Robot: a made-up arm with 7 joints.
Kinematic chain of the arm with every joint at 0, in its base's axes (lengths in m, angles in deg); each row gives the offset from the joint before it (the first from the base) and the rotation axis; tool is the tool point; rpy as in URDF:
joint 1: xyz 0.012 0.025 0.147 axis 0 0.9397 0.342
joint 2: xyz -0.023 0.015 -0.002 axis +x
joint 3: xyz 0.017 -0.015 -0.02 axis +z
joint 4: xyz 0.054 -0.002 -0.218 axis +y
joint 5: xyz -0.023 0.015 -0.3 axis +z
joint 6: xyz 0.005 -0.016 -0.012 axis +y
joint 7: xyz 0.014 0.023 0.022 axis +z
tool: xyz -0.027 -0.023 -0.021 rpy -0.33 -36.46 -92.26
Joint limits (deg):
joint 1: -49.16..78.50
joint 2: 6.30..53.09
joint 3: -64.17..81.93
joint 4: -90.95..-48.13
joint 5: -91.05..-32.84
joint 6: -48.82..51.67
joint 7: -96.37..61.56
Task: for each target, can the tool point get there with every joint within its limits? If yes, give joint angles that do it. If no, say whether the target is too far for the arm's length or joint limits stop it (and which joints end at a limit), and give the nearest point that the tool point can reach.
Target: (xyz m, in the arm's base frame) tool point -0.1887 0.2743 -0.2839
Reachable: yes | joints 47.89 14.91 31.19 -52.38 -76.86 -18.98 48.93
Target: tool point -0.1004 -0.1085 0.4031
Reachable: no: joint limits stop it (at a limit: joint 1, joint 2, joint 4, joint 6, joint 7) | nearest point 0.2442 0.2666 0.4023 | short by 0.509 m
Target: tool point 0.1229 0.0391 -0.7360
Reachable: no: too far | nearest point 0.0831 0.0394 -0.4171 | short by 0.321 m
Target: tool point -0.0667 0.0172 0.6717
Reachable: no: joint limits stop it (at a limit: joint 1, joint 2, joint 4, joint 6, joint 7) | nearest point 0.2087 0.3016 0.4088 | short by 0.475 m
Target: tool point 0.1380 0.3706 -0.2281
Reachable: yes | joints 17.08 27.24 21.49 -54.62 -47.79 7.47 -72.92
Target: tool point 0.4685 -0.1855 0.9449
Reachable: no: too far | nearest point 0.3762 0.1406 0.3655 | short by 0.671 m
